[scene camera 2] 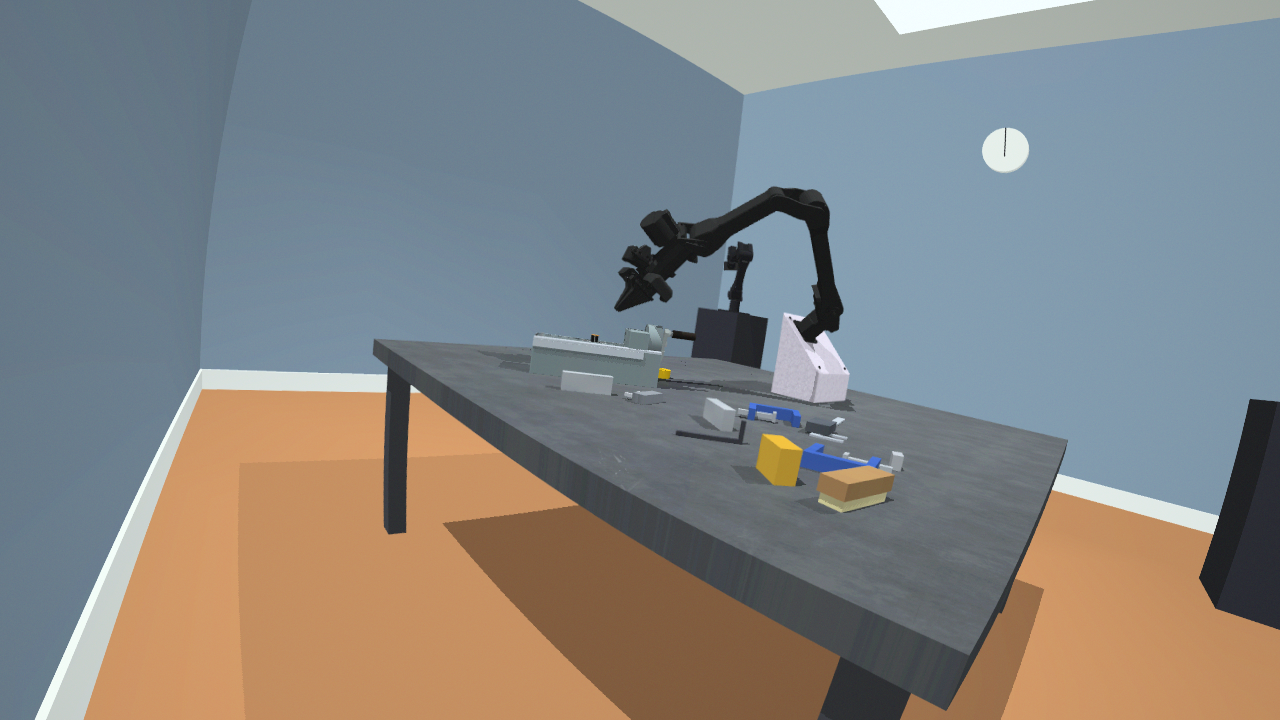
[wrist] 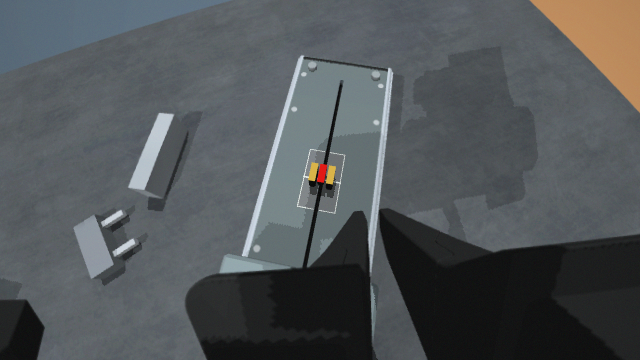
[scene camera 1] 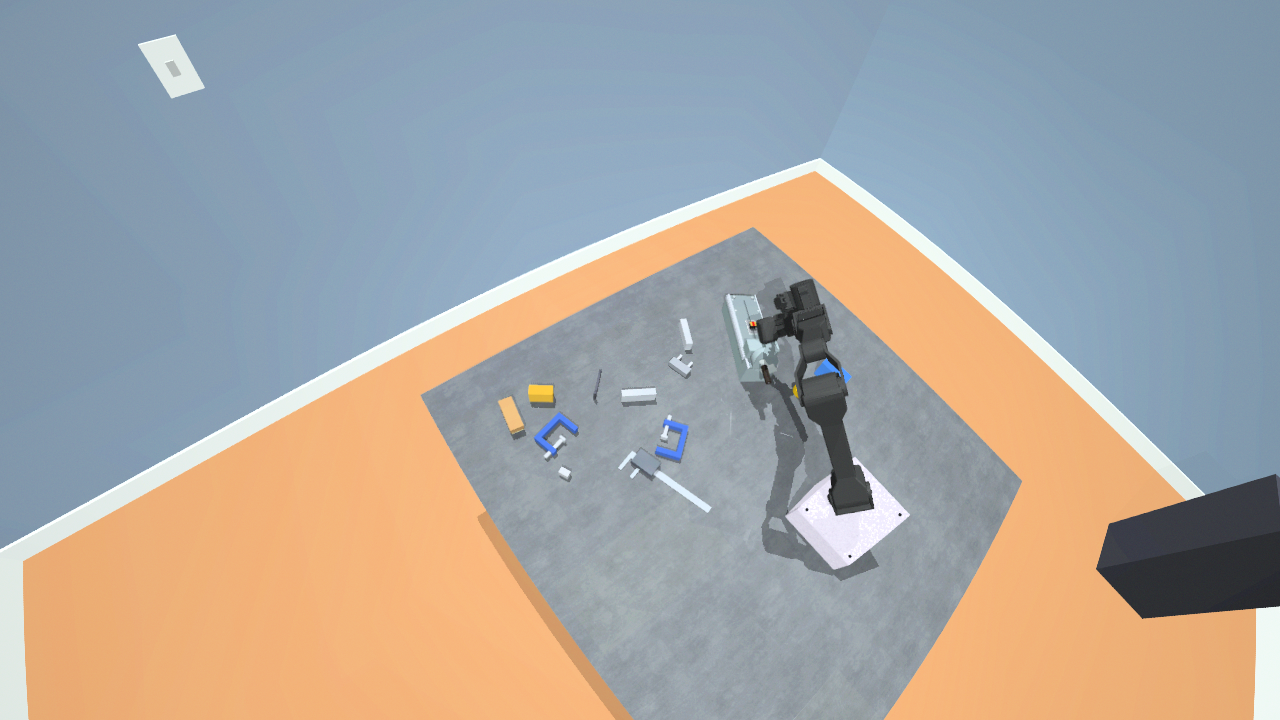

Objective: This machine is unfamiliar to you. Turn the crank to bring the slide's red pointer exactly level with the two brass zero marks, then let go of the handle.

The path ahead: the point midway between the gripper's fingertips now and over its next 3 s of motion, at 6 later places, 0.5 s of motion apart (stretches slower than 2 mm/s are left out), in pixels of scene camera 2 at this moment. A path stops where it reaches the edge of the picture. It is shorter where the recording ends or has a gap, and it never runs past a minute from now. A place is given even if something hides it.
My gripper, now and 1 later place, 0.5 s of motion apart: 616,310; 620,290
